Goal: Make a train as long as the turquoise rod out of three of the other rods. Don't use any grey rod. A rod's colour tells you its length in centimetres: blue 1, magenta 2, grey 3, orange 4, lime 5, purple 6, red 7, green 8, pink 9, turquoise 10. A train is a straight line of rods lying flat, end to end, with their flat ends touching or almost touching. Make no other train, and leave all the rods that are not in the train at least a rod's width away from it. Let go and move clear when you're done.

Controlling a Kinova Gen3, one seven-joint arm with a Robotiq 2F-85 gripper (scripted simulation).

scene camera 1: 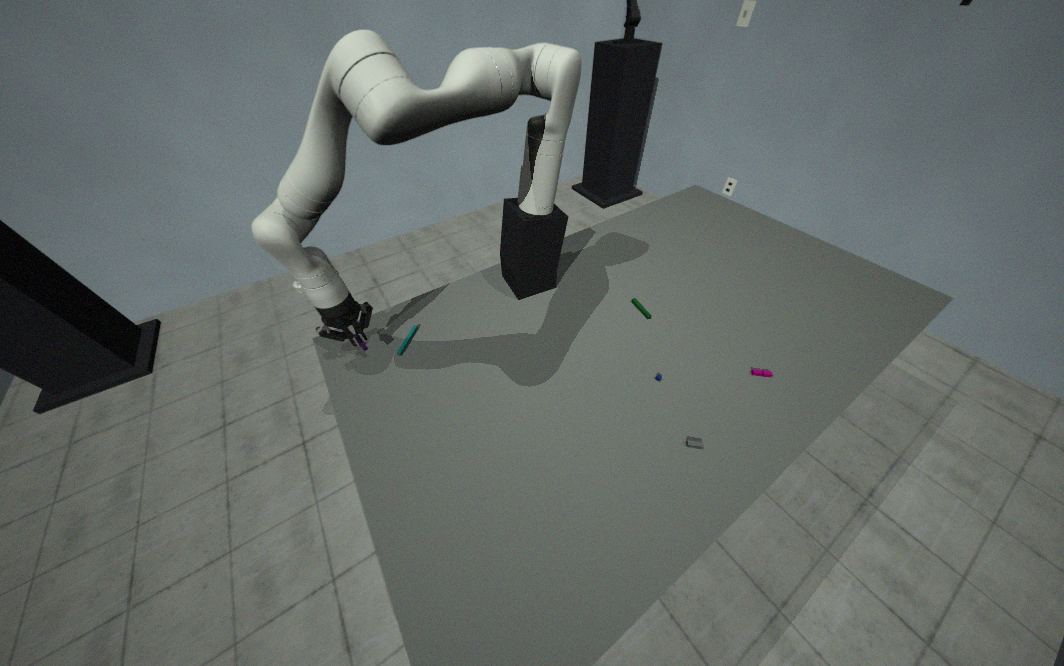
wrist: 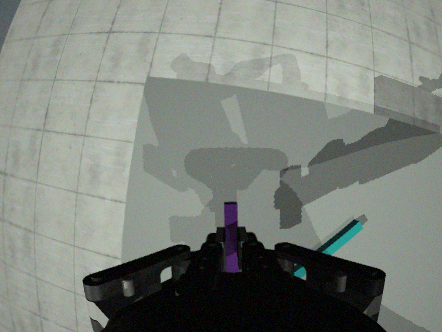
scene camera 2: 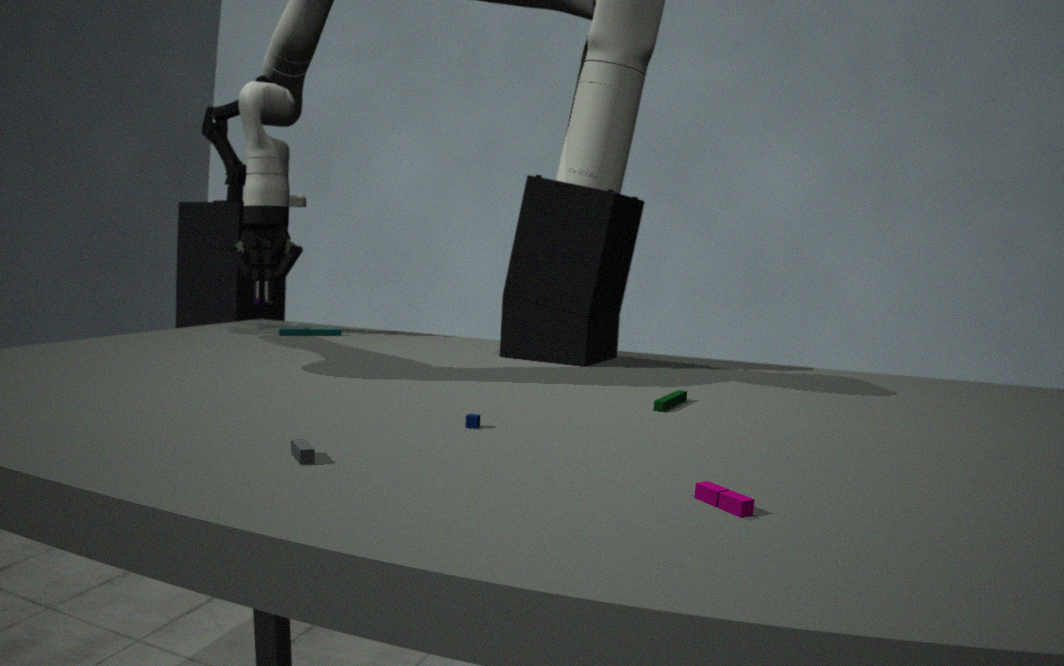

Labels:
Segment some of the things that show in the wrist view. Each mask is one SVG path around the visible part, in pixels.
My gripper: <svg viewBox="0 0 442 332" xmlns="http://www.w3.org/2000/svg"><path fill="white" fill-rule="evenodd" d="M83 279L87 307L94 332L386 332L377 323L386 277L384 271L288 242L275 244L274 250L259 250L265 249L264 245L257 240L254 233L246 232L245 227L238 227L239 272L236 273L226 272L225 227L217 227L216 233L207 235L206 242L202 244L200 250L190 252L188 245L178 244L92 273ZM171 266L172 278L161 283L161 272ZM295 264L305 268L306 280L294 276Z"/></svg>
A turquoise rod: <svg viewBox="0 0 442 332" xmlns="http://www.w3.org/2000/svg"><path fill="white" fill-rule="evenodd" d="M294 266L294 276L301 278L306 275L304 267L300 265ZM361 223L357 220L351 221L316 251L332 255L363 229Z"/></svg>

